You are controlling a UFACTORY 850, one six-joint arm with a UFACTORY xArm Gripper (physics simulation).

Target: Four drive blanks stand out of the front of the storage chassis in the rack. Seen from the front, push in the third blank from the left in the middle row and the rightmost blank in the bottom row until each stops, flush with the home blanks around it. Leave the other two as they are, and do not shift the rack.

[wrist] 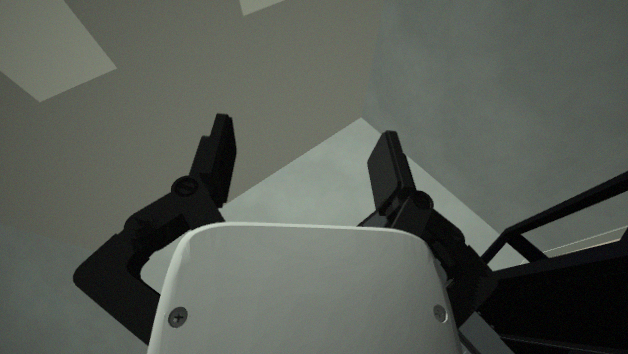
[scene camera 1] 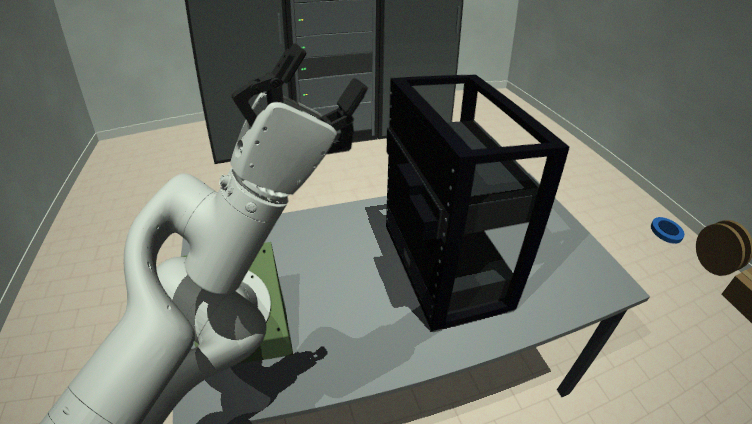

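The dark rack [scene camera 1: 513,151] [wrist: 565,204] stands upright on the table, its front facing the arm's side. The storage chassis [scene camera 1: 502,210] sits inside it. Its front is in deep shadow and seen very obliquely in the scene view, so the drive blanks and how far each stands out cannot be told. In the wrist view a dark part of the rack shows at the lower right, and no blank can be made out. My gripper [scene camera 1: 328,67] [wrist: 307,139] is open and empty, raised high to the left of the rack in the scene view, clear of it, fingers pointing upward.
The grey table [scene camera 1: 342,237] carries the rack and the green base plate [scene camera 1: 276,316] under the arm. A server cabinet [scene camera 1: 337,31] stands behind. A blue ring [scene camera 1: 655,229] and a brown round object [scene camera 1: 718,248] are at the far right, beyond the table.
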